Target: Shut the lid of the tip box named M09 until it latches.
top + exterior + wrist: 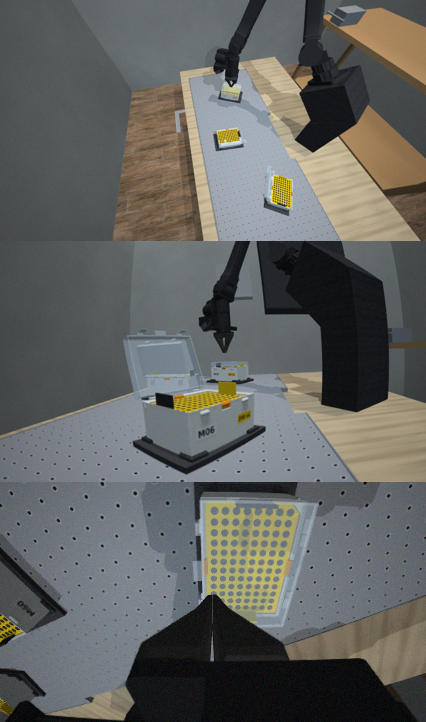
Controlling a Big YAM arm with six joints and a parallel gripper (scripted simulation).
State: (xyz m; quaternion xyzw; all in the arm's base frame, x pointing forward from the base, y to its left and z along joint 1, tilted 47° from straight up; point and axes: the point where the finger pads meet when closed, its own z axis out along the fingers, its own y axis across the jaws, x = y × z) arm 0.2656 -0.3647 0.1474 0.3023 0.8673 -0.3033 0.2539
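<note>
My gripper is now 6 cm above the rack, 2 cm to the left of it and 2 cm past it.
</note>
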